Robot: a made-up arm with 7 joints.
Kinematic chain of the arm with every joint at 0, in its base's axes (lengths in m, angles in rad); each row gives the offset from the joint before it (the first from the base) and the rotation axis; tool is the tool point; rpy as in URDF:
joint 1: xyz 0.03 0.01 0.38 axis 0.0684 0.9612 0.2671
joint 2: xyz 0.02 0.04 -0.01 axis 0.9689 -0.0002 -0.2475
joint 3: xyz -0.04 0 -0.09 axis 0.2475 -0.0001 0.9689
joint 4: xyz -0.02 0.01 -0.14 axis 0.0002 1 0
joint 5: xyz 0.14 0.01 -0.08 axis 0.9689 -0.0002 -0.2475
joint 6: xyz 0 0 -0.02 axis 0.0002 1 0
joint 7: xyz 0 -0.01 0.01 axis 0.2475 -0.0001 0.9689
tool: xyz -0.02 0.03 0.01 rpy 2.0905 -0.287 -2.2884
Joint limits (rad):
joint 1: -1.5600..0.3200
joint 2: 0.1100..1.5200
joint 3: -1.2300..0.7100
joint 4: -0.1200..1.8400
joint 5: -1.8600..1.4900
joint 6: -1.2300..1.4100
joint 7: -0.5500..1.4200
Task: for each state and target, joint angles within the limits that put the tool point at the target. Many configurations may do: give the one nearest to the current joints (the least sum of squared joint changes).
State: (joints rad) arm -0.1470 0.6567 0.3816 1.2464 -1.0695 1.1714 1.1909
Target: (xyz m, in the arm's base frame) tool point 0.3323 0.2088 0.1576
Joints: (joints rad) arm -0.8720 0.4573 0.2543 1.0636 -1.0391 1.2871 1.2442
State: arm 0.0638 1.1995 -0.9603 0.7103 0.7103 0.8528 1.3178
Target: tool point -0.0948 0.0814 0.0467
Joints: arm 0.2642 0.4845 -1.1439 0.3079 0.6326 0.8810 1.2668
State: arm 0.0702 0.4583 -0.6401 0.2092 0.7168 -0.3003 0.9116
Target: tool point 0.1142 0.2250 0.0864
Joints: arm -0.1097 0.6952 -0.5406 0.2245 0.7324 -0.3309 0.8927
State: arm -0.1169 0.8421 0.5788 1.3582 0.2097 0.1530 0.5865
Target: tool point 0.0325 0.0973 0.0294
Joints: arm -0.3981 0.2164 0.7022 1.8246 0.2014 0.0215 0.7262
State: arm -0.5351 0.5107 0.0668 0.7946 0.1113 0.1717 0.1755
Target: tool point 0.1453 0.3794 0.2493
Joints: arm -0.3033 1.0633 0.2556 0.7374 0.1347 0.1380 0.2340
